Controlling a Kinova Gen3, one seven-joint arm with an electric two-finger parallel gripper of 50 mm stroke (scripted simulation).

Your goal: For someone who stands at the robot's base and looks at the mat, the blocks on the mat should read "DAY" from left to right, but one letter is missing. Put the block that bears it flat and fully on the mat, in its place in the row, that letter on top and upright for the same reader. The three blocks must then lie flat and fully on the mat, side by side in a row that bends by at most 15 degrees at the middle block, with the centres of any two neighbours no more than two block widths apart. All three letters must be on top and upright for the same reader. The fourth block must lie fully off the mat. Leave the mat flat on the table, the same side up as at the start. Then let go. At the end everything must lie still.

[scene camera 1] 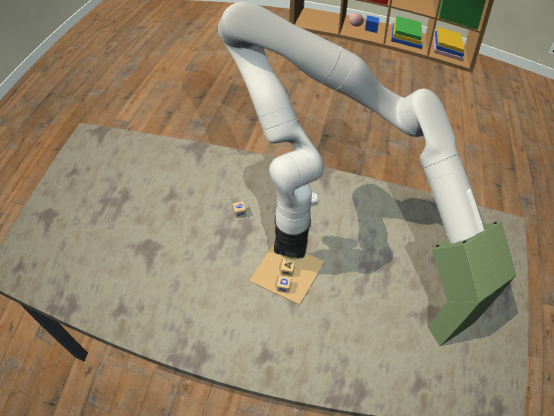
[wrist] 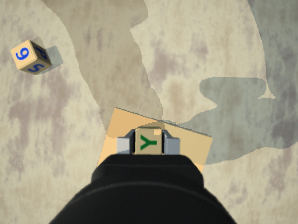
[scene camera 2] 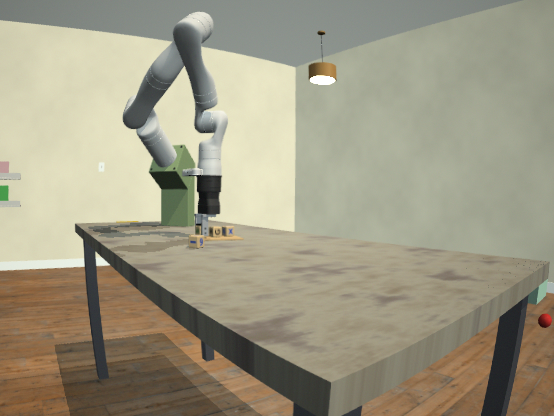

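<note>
Gripper visible, scene camera 1 and wrist view. A 6 block, visible in the pictures.
</note>
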